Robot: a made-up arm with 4 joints. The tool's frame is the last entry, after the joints.
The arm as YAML. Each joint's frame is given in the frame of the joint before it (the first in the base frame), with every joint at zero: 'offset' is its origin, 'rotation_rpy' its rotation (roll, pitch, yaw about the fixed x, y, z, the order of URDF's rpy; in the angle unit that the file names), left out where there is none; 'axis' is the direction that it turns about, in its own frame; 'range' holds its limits. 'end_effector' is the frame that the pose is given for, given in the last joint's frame.
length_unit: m
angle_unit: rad
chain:
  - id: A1
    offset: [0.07, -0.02, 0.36]
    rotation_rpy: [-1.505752, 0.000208, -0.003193]
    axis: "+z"
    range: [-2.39, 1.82]
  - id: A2
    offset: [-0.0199, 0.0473, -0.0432]
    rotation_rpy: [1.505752, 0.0, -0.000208]
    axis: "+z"
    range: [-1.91, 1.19]
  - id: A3
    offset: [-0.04, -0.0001, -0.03]
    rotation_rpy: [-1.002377, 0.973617, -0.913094]
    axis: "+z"
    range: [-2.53, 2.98]
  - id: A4
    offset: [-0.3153, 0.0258, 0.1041]
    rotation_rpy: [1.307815, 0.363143, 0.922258]
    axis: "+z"
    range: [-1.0, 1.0]
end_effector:
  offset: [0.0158, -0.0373, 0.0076]
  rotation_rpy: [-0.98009, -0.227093, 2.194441]
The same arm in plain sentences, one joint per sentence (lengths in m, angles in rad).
The arm has four revolute joints in a row. What follows holds with every joint at zero, and every direction is one of the base frame's. Joint 1 is mounted 0.0700 m along +x and 0.0200 m along -y and 0.3600 m along +z from the base frame's origin and rotates about the direction (0.0032, 0.99788, 0.064999), from -2.3900 to 1.8200 rad. Joint 2 is mounted 0.0200 m along -x and 0.0400 m along -y and 0.0500 m along -z from joint 1 and rotates about +z, from -1.9100 to 1.1900 rad. Joint 3 is mounted 0.0400 m along -x and 0.0300 m along -z from joint 2 and rotates about the direction (0.93958, 0.159897, 0.302693), from -2.5300 to 2.9800 rad. Joint 4 is mounted 0.0100 m along -x and 0.1800 m along +y and 0.2800 m along +z from joint 3 and rotates about the direction (0.509423, -0.778135, -0.367416), from -1.0000 to 1.0000 rad. The tool frame, which is the frame that the pose is given for, is mounted 0.0300 m along -x and 0.0199 m along -y and 0.0200 m along -z from joint 4; its axes are the base frame's turned by roll 1.1957, pitch -0.5234 and yaw 0.0474 rad (as in URDF: about the fixed x, then y, then z).
